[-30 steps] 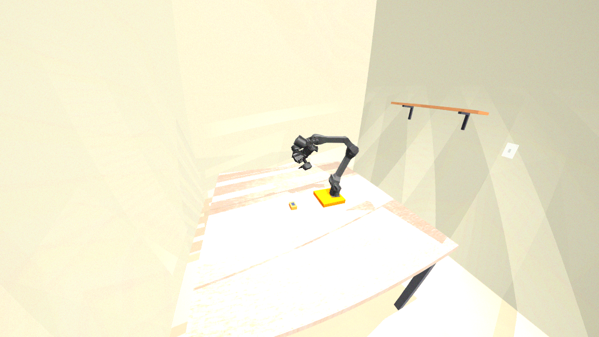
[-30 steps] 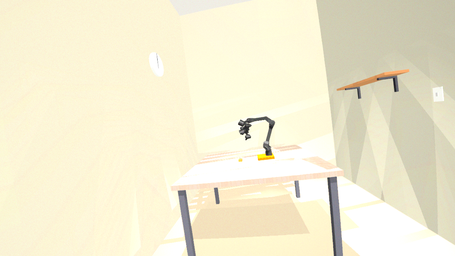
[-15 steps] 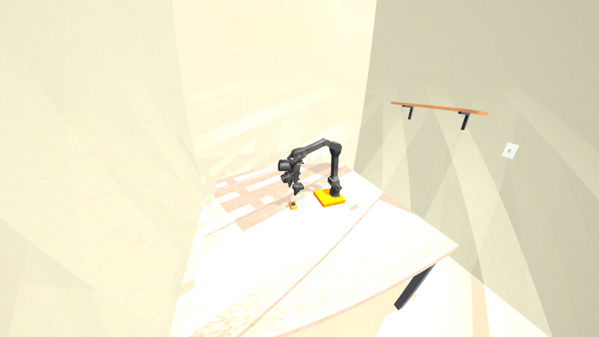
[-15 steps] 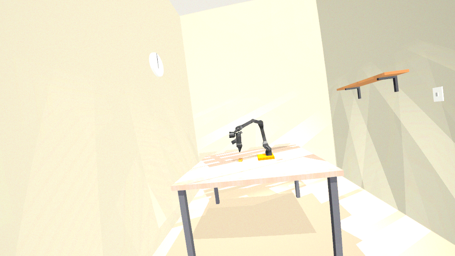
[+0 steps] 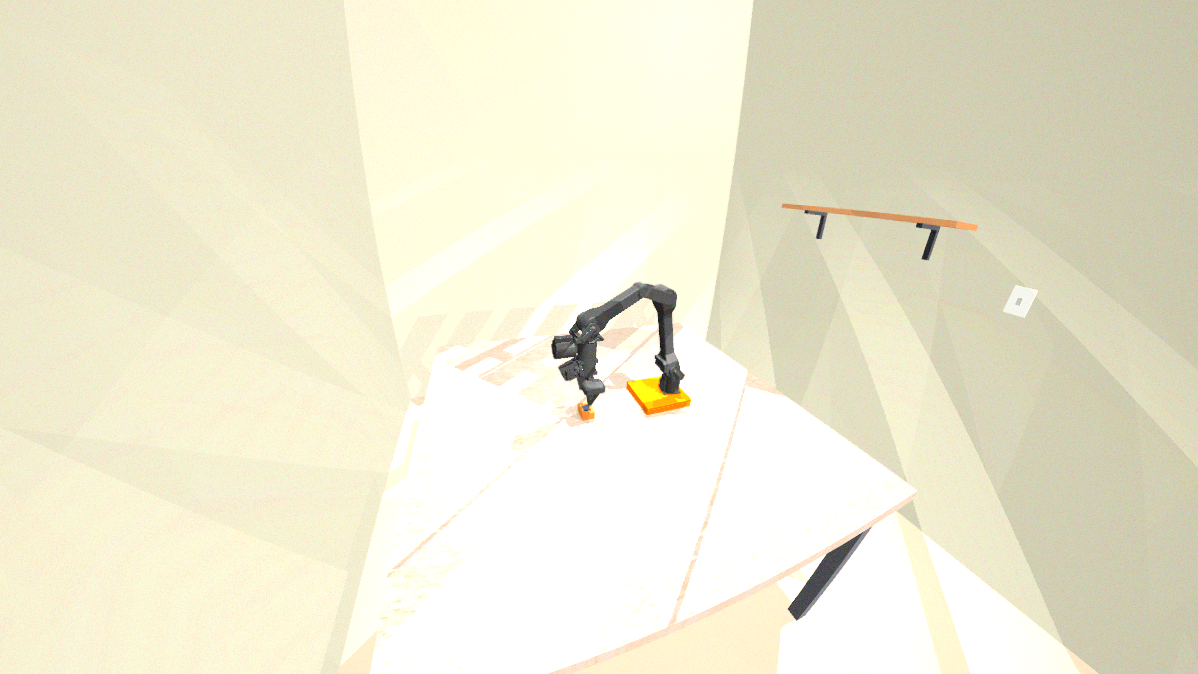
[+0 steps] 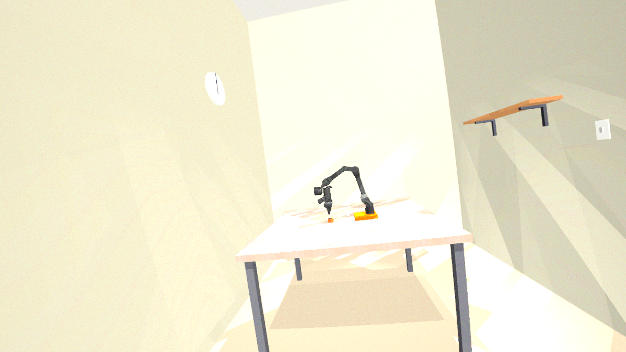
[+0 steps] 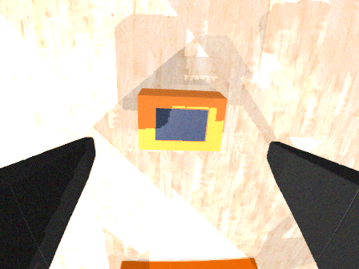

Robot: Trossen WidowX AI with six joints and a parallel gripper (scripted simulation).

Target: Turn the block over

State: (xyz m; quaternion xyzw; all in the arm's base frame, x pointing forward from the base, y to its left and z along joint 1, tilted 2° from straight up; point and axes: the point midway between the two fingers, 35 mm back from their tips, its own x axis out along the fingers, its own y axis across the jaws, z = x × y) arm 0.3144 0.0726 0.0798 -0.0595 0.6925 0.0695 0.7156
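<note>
Now: gripper tip 5 cm above the orange block.
</note>
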